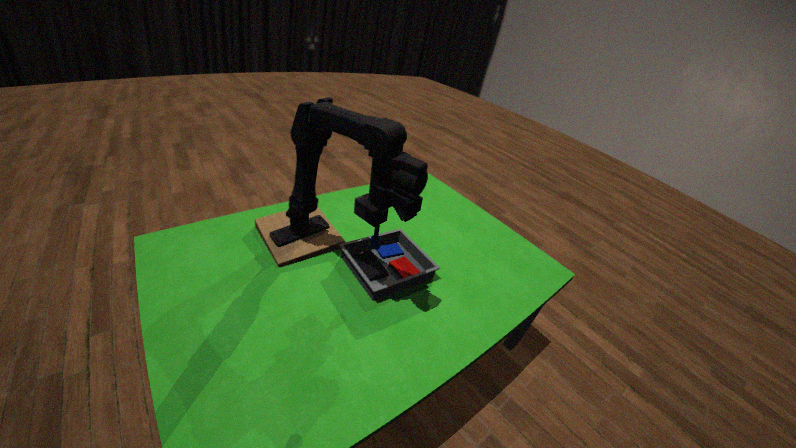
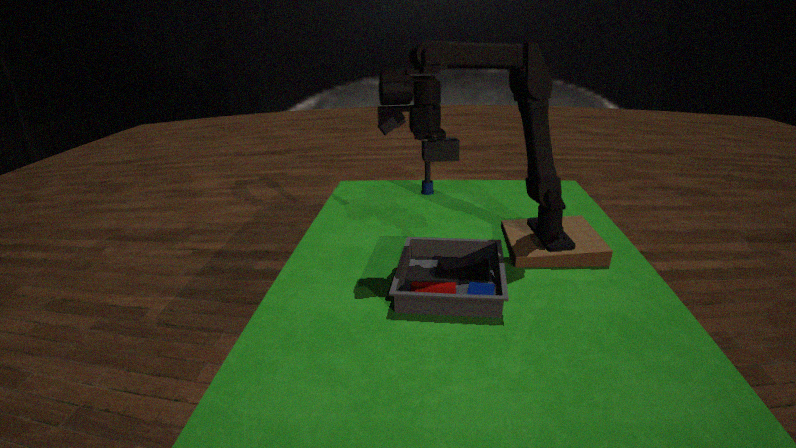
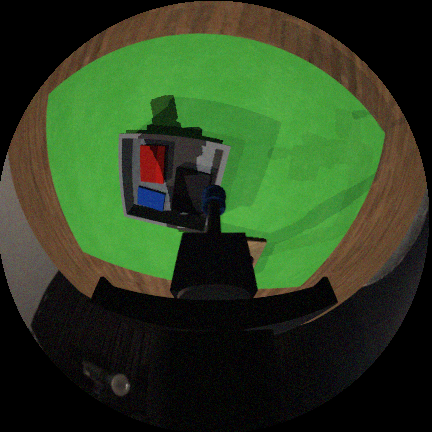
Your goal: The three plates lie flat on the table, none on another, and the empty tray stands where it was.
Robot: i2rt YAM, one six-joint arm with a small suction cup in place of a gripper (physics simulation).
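Seen in the pictures: hand at its tool point: (image 1: 375, 245) (image 2: 427, 192) (image 3: 213, 195); arm's base at its link origin: (image 1: 299, 231) (image 2: 549, 234).
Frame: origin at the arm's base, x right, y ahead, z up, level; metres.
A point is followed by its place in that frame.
A grey tray (image 1: 409, 284) {x -0.165, y 0.382, z -0.014 m} (image 2: 448, 305) {x -0.281, y 0.292, z -0.004 m} (image 3: 121, 175) {x -0.278, y 0.303, z 0.021 m} stands on the table and holds three plates. The red plate (image 1: 404, 266) {x -0.210, y 0.312, z -0.016 m} (image 2: 437, 287) {x -0.198, y 0.307, z -0.016 m} (image 3: 152, 164) {x -0.206, y 0.317, z -0.016 m} and the smaller blue plate (image 1: 390, 250) {x -0.225, y 0.225, z -0.016 m} (image 2: 481, 288) {x -0.209, y 0.216, z -0.017 m} (image 3: 151, 198) {x -0.221, y 0.222, z -0.017 m} lie side by side, apart. A larger black plate (image 1: 372, 266) {x -0.120, y 0.256, z -0.017 m} (image 3: 192, 187) {x -0.105, y 0.260, z -0.017 m} lies in the tray's other half; shadow hides its edges. My suction cup (image 1: 375, 244) (image 2: 427, 188) (image 3: 214, 199) is blue, hangs down above the black plate's side of the tray and bears nothing.
The arm stands on a wooden board (image 1: 295, 253) {x 0.063, y 0.087, z -0.009 m} (image 2: 590, 257) {x -0.123, y -0.064, z -0.004 m} (image 3: 257, 248) {x 0.105, y 0.071, z -0.011 m} close beside the tray. The table top (image 1: 473, 328) {x -0.211, y 0.610, z -0.029 m} (image 2: 445, 384) {x -0.463, y 0.313, z -0.029 m} (image 3: 300, 200) {x 0.199, y 0.252, z -0.029 m} is green, with the arm's and tray's shadows on it. A wooden floor surrounds the table.
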